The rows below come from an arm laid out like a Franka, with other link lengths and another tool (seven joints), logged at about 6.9 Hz.
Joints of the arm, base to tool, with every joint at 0 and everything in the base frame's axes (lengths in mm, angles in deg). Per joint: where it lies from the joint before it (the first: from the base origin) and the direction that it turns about. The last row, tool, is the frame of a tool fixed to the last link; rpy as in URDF.
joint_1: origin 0 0 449.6 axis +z
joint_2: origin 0 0 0 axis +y
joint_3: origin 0 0 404.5 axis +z
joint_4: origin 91.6 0 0 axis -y
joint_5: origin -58.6 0 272.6 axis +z
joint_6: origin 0 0 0 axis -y
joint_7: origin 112.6 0 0 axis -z
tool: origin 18 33 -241 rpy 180 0 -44.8
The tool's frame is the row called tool.
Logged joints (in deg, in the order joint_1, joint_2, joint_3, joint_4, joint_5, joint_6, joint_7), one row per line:
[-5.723, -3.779, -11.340, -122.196, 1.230, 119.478, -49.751]
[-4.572, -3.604, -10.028, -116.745, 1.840, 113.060, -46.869]
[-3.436, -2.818, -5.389, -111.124, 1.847, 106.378, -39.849]
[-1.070, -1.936, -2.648, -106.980, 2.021, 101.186, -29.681]
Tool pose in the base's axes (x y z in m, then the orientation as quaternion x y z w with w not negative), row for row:
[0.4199, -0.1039, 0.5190, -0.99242, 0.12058, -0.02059, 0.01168]
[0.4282, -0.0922, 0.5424, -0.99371, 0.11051, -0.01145, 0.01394]
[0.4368, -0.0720, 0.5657, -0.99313, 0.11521, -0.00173, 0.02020]
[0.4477, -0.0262, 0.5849, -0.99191, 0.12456, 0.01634, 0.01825]
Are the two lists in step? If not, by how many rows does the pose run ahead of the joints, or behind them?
The pose runs 1 row behind the joints: the pose in row i belongs to the joints in row i - 1.
